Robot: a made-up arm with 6 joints.
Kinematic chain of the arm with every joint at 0, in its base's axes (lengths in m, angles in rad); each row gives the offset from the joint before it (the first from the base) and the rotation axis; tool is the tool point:
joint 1: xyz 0 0 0.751 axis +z
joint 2: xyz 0.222 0 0 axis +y
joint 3: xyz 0 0 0.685 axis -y
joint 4: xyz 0 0 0.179 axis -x
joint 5: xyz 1.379 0 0 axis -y
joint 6: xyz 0.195 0 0 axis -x
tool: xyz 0 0 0
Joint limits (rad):
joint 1: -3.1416..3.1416
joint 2: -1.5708..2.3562
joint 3: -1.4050..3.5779
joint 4: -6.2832..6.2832
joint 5: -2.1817..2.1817
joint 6: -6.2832..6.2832
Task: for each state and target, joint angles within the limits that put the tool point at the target. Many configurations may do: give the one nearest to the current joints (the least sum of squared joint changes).
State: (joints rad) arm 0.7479 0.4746 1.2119 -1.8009 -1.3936 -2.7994
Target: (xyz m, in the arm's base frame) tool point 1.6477 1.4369 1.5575
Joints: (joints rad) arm 0.6356 0.9310 1.0541 -1.8063 -1.2224 -2.7994
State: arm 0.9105 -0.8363 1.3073 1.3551 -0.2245 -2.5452
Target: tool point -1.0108 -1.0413 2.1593
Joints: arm 0.7480 -1.2379 0.9439 1.3131 -0.4139 -2.5452
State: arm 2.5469 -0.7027 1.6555 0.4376 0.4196 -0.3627
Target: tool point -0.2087 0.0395 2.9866
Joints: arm 2.7100 -0.2000 1.1244 0.5394 0.5390 -0.3627
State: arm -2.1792 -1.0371 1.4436 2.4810 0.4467 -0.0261
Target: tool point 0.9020 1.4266 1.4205
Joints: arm -2.0807 -0.6244 2.3978 2.4615 0.8360 -0.0261
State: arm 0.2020 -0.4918 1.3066 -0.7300 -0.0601 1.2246
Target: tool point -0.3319 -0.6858 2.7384
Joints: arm 1.1116 -0.7882 0.9847 -0.7415 0.0490 1.2246
